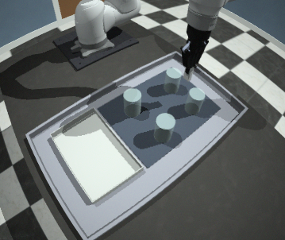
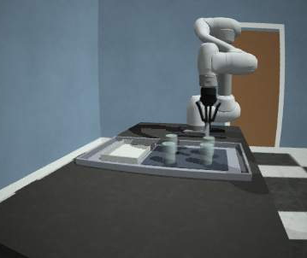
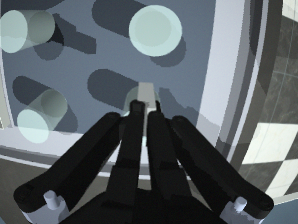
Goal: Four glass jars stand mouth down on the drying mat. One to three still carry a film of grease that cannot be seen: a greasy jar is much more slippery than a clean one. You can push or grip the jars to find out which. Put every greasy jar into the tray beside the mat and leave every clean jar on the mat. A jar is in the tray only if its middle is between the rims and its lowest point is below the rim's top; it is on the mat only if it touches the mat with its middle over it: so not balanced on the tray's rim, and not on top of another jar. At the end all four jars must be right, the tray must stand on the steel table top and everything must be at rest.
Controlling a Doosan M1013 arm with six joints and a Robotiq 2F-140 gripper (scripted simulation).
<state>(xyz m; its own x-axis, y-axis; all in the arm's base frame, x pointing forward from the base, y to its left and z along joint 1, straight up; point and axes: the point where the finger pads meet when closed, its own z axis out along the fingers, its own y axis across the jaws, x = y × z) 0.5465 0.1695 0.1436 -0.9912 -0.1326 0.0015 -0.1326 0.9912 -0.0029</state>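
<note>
Now: the drying mat 15 cm below my hand and 10 cm to the right of it. Also, from my hand: tray (41 cm to the right, 15 cm below, 4 cm ahead); then steel table top (20 cm to the right, 16 cm below, 3 cm ahead).
</note>
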